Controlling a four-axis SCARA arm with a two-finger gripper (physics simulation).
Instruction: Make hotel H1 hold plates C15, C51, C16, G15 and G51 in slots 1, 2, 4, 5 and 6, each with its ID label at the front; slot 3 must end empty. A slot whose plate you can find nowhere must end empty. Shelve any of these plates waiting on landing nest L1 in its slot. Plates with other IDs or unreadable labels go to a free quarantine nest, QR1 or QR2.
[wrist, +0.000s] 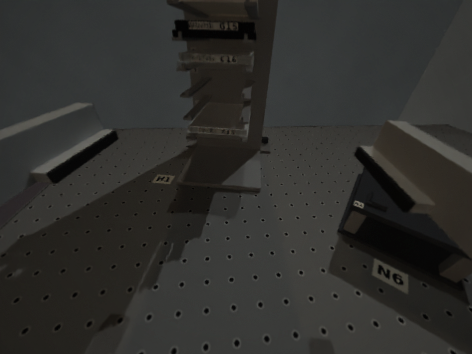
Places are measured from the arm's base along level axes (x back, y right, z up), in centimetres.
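Where they show: gripper, fingertip midpoint: (233, 129).
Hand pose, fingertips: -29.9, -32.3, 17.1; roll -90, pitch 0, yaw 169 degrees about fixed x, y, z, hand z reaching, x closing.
After its pixels a point has its place, as x, y, z.
Hotel H1 (265, 75) {-38.0, -57.6, 16.4} stands ahead at the back centre. A clear plate (218, 131) {-29.4, -46.5, 11.0} lies in its lowest slot; its front label is too blurred to read surely. The two slots above it, 2 and 3, hold no plate. A clear plate labelled C16 (216, 59) {-29.4, -46.5, 19.4} is in slot 4. A black plate labelled G15 (214, 33) {-29.3, -46.4, 21.7} is in slot 5. At the top edge, part of a pale thing (217, 7) {-29.8, -51.7, 24.2} shows at slot 6; no label shows. My gripper (233, 129) {-30.0, -32.3, 17.1} is open, with its fingers wide apart at left and right, well in front of the hotel. C51, L1, QR1 and QR2 do not show.
A dark, low nest (402, 220) {-48.4, -33.3, 6.3} on light feet stands at the right, partly behind my right finger, with the floor label N6 (390, 275) {-47.1, -30.0, 1.3} in front. The H1 label (163, 179) {-19.7, -49.1, 1.3} lies left of the hotel's base. The deck (240, 260) {-31.2, -33.2, 1.3} is perforated. Walls stand behind.
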